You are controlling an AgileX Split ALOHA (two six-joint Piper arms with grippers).
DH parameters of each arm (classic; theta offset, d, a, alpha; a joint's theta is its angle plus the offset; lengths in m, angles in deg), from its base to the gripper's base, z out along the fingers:
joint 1: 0 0.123 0 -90
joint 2: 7.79 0 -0.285 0
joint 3: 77.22 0 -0.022 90
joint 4: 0 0.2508 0 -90
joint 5: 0 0 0.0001 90
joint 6: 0 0.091 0 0
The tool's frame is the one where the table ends.
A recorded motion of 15 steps. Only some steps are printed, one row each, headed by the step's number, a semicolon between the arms.
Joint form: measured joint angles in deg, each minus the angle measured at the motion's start. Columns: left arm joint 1, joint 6, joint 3, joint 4, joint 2, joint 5; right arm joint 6, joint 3, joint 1, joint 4, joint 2, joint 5.
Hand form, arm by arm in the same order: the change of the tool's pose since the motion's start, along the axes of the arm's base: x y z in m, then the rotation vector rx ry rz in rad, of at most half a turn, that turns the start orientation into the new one. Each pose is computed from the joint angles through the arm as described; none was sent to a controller.
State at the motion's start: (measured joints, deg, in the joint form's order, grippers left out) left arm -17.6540 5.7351 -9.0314 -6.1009 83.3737 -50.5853; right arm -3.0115 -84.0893 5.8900 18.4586 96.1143 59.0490
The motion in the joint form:
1: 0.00 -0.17 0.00 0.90 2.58 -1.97; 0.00 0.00 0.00 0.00 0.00 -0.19
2: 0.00 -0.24 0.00 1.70 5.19 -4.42; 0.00 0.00 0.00 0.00 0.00 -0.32
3: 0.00 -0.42 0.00 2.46 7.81 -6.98; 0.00 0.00 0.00 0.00 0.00 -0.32
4: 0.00 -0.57 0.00 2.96 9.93 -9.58; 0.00 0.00 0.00 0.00 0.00 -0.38
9: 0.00 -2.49 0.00 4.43 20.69 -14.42; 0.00 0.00 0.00 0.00 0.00 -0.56
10: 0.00 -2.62 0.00 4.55 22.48 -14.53; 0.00 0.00 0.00 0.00 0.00 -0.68
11: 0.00 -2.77 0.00 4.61 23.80 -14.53; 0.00 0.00 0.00 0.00 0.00 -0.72
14: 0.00 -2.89 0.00 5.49 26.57 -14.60; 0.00 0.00 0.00 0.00 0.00 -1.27
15: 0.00 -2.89 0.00 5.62 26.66 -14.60; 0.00 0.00 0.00 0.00 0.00 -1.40
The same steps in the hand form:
1: 0.0019 -0.0016 -0.0061 0.0086 0.0084 -0.0127; 0.0003 0.0000 0.0001 0.0002 -0.0031 -0.0010
2: 0.0038 -0.0030 -0.0117 0.0155 0.0092 -0.0246; 0.0005 0.0000 0.0002 0.0003 -0.0053 -0.0018
3: 0.0055 -0.0045 -0.0173 0.0190 0.0091 -0.0356; 0.0005 0.0000 0.0002 0.0003 -0.0053 -0.0018
4: 0.0070 -0.0055 -0.0211 0.0185 0.0004 -0.0427; 0.0006 0.0000 0.0002 0.0004 -0.0063 -0.0021
9: 0.0077 -0.0078 -0.0534 0.0232 0.1053 -0.0562; 0.0008 -0.0001 0.0003 0.0006 -0.0093 -0.0031
10: 0.0069 -0.0077 -0.0598 0.0295 0.1340 -0.0573; 0.0010 -0.0001 0.0004 0.0007 -0.0112 -0.0037
11: 0.0061 -0.0075 -0.0646 0.0335 0.1568 -0.0572; 0.0011 -0.0001 0.0004 0.0007 -0.0119 -0.0039
14: 0.0039 -0.0082 -0.0746 0.0447 0.2026 -0.0713; 0.0019 -0.0001 0.0008 0.0013 -0.0210 -0.0070
15: 0.0038 -0.0083 -0.0749 0.0451 0.2042 -0.0736; 0.0020 -0.0002 0.0009 0.0014 -0.0232 -0.0077

